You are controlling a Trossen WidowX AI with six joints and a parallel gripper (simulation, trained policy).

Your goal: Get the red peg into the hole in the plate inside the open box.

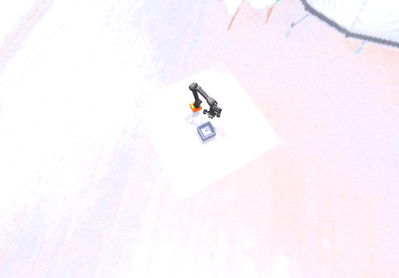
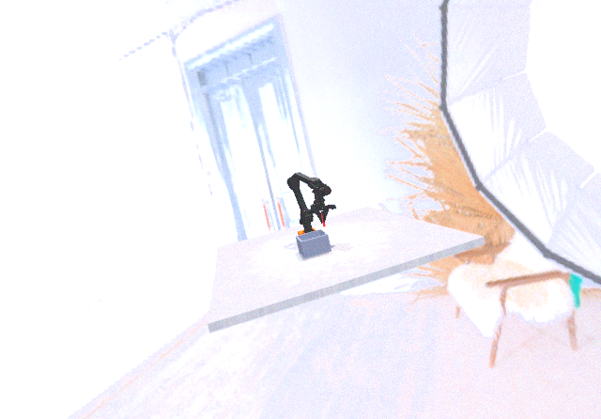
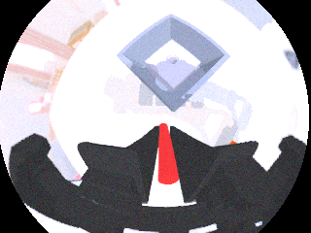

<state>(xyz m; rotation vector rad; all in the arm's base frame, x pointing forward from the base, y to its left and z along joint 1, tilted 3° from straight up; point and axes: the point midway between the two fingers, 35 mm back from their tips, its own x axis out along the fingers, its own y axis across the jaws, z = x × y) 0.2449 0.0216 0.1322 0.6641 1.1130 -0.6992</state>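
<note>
My gripper tip is now 70 mm short of the pale plate, 120 mm to the left of it and 80 mm above it. The rest, counted from my gripper tip: grey box (70 mm ahead, 120 mm to the right, 100 mm below); then red peg (10 mm behind, 10 mm to the left, 20 mm above).
</note>
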